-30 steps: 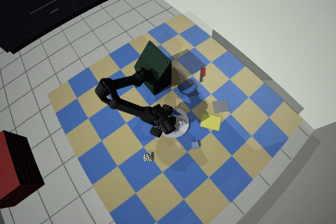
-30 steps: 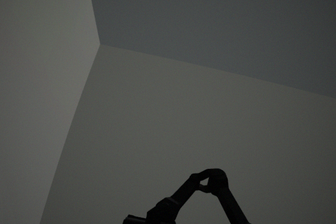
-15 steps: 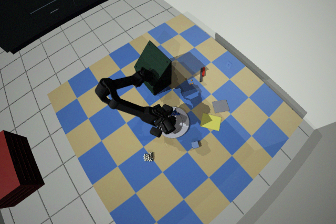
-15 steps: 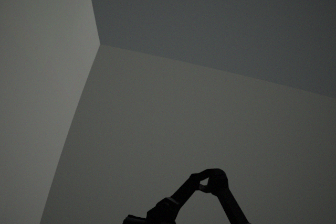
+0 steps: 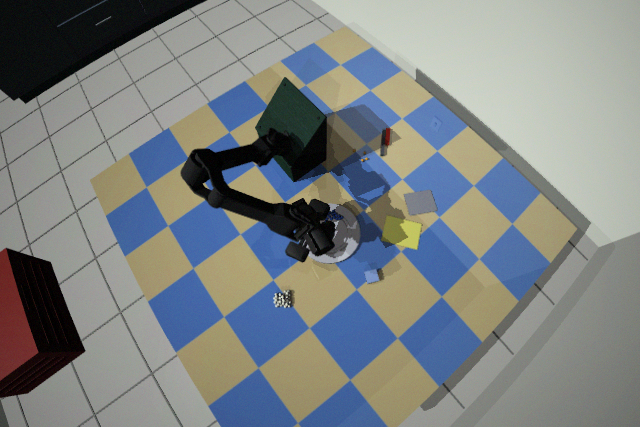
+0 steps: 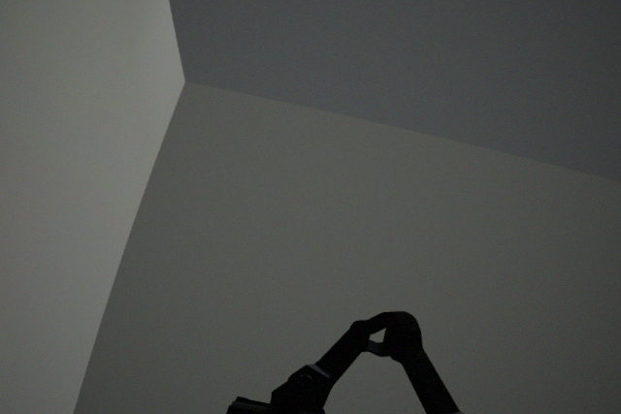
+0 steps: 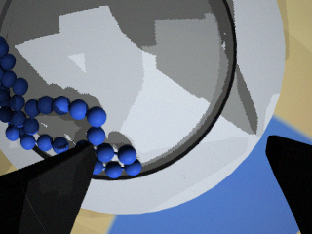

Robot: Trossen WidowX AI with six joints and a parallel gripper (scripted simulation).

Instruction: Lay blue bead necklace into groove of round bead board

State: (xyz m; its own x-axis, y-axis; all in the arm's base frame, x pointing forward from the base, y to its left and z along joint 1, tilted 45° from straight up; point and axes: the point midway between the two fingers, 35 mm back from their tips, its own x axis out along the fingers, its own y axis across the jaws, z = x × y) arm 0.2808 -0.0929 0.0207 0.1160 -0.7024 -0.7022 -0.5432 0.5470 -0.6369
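The round white bead board lies 6 cm to the left of my gripper tip, 2 cm ahead of it and 1 cm below it. The rest, counted from my gripper tip: small blue cube 21 cm ahead, 10 cm to the left, 1 cm below; then grey square 38 cm to the left, 9 cm ahead, 2 cm below; then yellow pad 26 cm to the left, 14 cm ahead, 2 cm below.
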